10 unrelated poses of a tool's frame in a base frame.
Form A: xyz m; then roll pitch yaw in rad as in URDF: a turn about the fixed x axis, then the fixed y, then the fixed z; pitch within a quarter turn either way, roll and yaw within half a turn.
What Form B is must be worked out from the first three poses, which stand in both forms.
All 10 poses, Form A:
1: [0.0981 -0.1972 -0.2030 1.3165 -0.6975 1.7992]
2: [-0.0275 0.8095 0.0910 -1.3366 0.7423 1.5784]
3: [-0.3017 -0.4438 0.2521 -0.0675 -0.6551 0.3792]
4: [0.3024 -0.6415 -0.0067 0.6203 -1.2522 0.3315]
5: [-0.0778 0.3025 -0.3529 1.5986 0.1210 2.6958]
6: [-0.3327 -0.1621 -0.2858 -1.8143 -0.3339 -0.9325]
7: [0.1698 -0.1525 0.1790 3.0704 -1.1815 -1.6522]
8: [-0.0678 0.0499 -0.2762 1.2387 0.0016 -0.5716]
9: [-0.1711 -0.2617 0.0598 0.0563 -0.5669 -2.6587]
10: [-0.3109 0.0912 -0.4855 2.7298 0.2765 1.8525]
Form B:
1: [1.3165 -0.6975 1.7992 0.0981 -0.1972 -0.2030]
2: [-1.3366 0.7423 1.5784 -0.0275 0.8095 0.0910]
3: [-0.0675 -0.6551 0.3792 -0.3017 -0.4438 0.2521]
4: [0.6203 -1.2522 0.3315 0.3024 -0.6415 -0.0067]
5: [1.5986 0.1210 2.6958 -0.0778 0.3025 -0.3529]
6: [-1.8143 -0.3339 -0.9325 -0.3327 -0.1621 -0.2858]
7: [3.0704 -1.1815 -1.6522 0.1698 -0.1525 0.1790]
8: [1.2387 0.0016 -0.5716 -0.0678 0.0499 -0.2762]
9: [0.0563 -0.5669 -2.6587 -0.1711 -0.2617 0.0598]
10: [2.7298 0.2765 1.8525 -0.3109 0.0912 -0.4855]
